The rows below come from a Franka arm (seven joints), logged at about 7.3 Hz.
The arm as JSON. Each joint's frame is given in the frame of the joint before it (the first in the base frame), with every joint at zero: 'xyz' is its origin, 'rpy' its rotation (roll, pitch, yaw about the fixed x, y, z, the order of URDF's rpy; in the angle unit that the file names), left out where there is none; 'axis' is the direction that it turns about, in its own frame. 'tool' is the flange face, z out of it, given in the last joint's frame.
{
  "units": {
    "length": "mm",
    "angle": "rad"
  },
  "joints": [
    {
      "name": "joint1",
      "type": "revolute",
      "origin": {
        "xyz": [
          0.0,
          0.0,
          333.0
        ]
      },
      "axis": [
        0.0,
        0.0,
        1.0
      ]
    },
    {
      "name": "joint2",
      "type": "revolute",
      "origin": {
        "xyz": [
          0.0,
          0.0,
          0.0
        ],
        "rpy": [
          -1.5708,
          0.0,
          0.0
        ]
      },
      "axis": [
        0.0,
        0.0,
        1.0
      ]
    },
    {
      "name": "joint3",
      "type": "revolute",
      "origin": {
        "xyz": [
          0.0,
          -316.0,
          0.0
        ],
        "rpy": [
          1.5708,
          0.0,
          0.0
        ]
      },
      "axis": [
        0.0,
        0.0,
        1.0
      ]
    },
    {
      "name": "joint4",
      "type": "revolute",
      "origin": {
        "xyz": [
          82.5,
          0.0,
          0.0
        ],
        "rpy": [
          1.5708,
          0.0,
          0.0
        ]
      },
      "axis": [
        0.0,
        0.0,
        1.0
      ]
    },
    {
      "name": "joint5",
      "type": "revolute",
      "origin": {
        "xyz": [
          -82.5,
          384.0,
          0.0
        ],
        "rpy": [
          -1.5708,
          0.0,
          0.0
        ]
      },
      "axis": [
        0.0,
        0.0,
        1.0
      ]
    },
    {
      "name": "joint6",
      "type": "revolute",
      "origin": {
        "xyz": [
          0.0,
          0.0,
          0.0
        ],
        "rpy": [
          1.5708,
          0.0,
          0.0
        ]
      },
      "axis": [
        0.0,
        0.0,
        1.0
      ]
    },
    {
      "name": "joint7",
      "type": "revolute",
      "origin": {
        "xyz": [
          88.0,
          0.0,
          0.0
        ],
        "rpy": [
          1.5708,
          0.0,
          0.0
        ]
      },
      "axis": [
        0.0,
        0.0,
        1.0
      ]
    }
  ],
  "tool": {
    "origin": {
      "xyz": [
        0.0,
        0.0,
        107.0
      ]
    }
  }
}
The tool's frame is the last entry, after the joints.
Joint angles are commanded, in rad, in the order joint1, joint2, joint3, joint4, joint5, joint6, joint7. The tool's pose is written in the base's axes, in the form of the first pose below.
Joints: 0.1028, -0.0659, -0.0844, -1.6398, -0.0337, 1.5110, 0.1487
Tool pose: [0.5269, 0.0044, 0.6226], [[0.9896, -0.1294, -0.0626], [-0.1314, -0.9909, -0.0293], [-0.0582, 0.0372, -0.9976]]
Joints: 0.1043, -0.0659, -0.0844, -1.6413, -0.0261, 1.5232, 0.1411
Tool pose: [0.5282, 0.0061, 0.6229], [[0.9914, -0.1204, -0.0520], [-0.1217, -0.9923, -0.0216], [-0.0490, 0.0277, -0.9984]]
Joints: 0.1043, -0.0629, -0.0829, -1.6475, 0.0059, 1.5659, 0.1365
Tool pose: [0.5335, 0.0106, 0.6220], [[0.9932, -0.1147, -0.0191], [-0.1146, -0.9934, 0.0107], [-0.0202, -0.0084, -0.9998]]
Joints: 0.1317, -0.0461, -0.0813, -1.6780, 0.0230, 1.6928, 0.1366
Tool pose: [0.5498, 0.0289, 0.6099], [[0.9944, -0.0872, 0.0593], [-0.0891, -0.9956, 0.0296], [0.0565, -0.0347, -0.9978]]
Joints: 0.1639, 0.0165, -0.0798, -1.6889, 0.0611, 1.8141, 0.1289
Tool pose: [0.5759, 0.0539, 0.5812], [[0.9932, -0.0524, 0.1035], [-0.0595, -0.9960, 0.0669], [0.0996, -0.0726, -0.9924]]
